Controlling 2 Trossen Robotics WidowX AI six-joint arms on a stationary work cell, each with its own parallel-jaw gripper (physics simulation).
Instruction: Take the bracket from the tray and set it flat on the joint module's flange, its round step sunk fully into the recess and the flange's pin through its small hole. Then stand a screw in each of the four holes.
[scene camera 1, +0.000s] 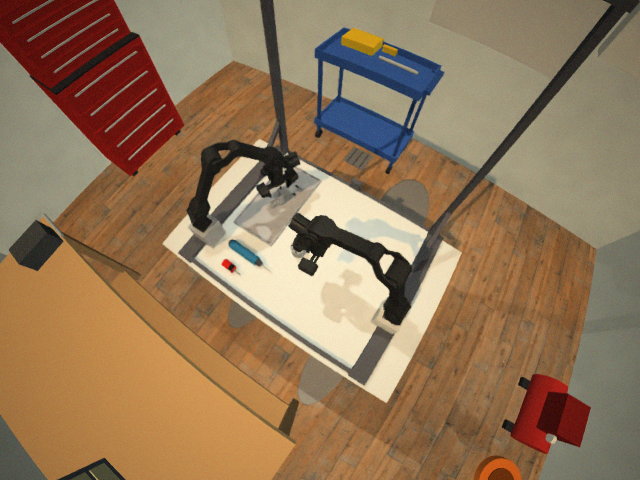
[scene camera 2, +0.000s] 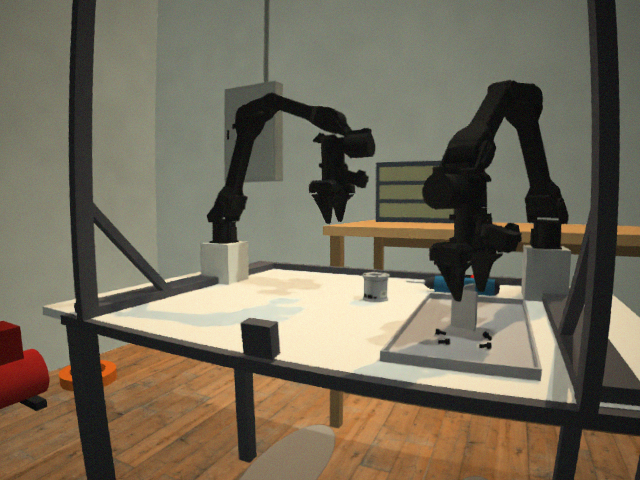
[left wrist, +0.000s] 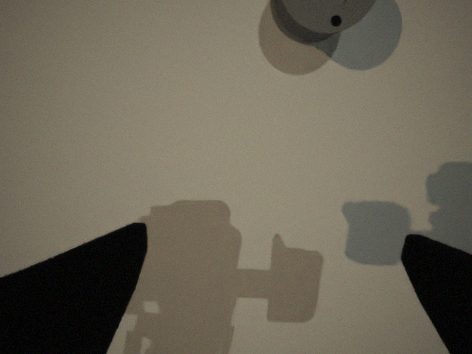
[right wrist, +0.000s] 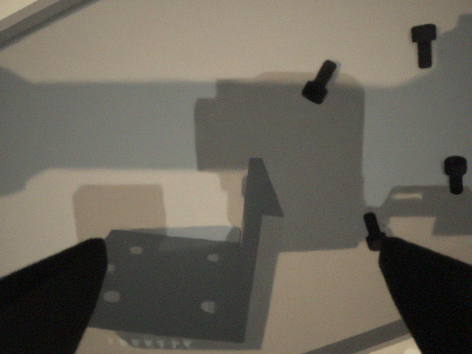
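Where they show: left gripper, fingertip midpoint: (scene camera 1: 317, 257) (scene camera 2: 334, 222) (left wrist: 275, 241); right gripper, fingertip midpoint: (scene camera 1: 278, 192) (scene camera 2: 469, 296) (right wrist: 245, 252); left arm's base, origin of the base link: (scene camera 1: 393, 314) (scene camera 2: 224, 242); right arm's base, origin of the base link: (scene camera 1: 202, 223) (scene camera 2: 546, 247).
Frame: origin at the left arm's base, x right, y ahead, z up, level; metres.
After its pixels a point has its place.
The grey bracket (scene camera 2: 464, 312) @[x 0.234, y 0.691, z -0.080 m] (right wrist: 175, 285) @[x 0.196, y 0.686, z -0.068 m] lies in the tray (scene camera 2: 460, 364) @[x 0.425, y 0.701, z -0.103 m] (scene camera 1: 255, 219) @[x 0.074, y 0.732, z -0.110 m] with one plate flat, its holes showing, and its other plate upright. My right gripper (scene camera 2: 469, 295) @[x 0.229, y 0.698, z -0.051 m] (right wrist: 245, 252) @[x 0.229, y 0.698, z -0.051 m] is open and low over it; in the right wrist view the bracket shows between the fingers, towards the left one. Four black screws (right wrist: 319, 82) @[x 0.279, y 0.734, z -0.103 m] (right wrist: 424, 46) @[x 0.328, y 0.732, z -0.103 m] (right wrist: 455, 175) @[x 0.327, y 0.670, z -0.101 m] (right wrist: 373, 231) @[x 0.282, y 0.657, z -0.103 m] lie loose in the tray. The joint module (scene camera 2: 375, 286) @[x 0.079, y 0.480, z -0.077 m] (left wrist: 325, 15) @[x 0.052, y 0.451, z -0.054 m] stands on the table, its flange partly cut off in the left wrist view. My left gripper (scene camera 2: 333, 222) @[x 0.022, y 0.356, z 0.065 m] (left wrist: 275, 241) @[x 0.022, y 0.356, z 0.065 m] is open, high above the table.
A blue screwdriver (scene camera 1: 245, 252) @[x -0.088, y 0.654, z -0.073 m] (scene camera 2: 454, 285) and a small red object (scene camera 1: 228, 266) @[x -0.179, y 0.682, z -0.082 m] lie on the table beyond the tray in scene camera 2. A black block (scene camera 2: 260, 338) @[x 0.495, y 0.432, z -0.078 m] is at the near table edge. Dark frame posts (scene camera 2: 85, 155) @[x 0.462, y 0.007, z 0.212 m] (scene camera 2: 602, 206) @[x 0.503, y 0.846, z 0.112 m] rise at the table's sides.
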